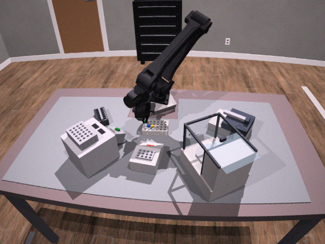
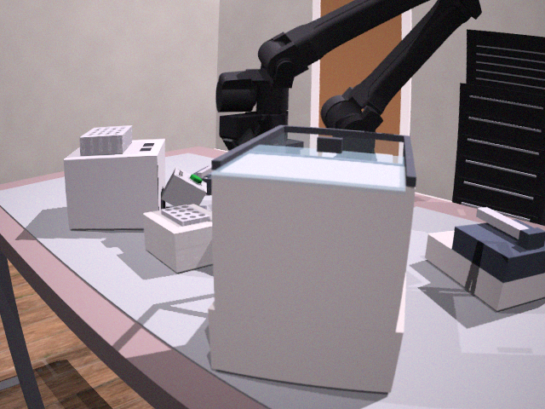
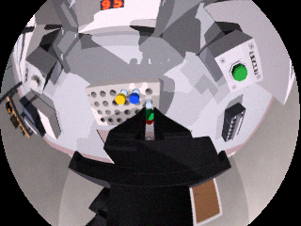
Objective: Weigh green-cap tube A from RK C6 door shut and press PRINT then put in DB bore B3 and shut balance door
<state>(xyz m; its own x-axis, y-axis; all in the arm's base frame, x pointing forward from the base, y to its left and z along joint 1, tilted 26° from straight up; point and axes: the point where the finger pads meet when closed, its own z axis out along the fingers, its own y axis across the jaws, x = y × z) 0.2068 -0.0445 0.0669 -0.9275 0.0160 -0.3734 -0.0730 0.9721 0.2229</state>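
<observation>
Now: the tube 20 mm behind my hand and 30 mm below it. From my hand the other things lie so: dry block: 190 mm ahead, 50 mm to the left, 30 mm below; black block: 60 mm behind, 270 mm to the right, 40 mm below; tube rack RK: 10 mm behind, 50 mm to the left, 40 mm below.
</observation>
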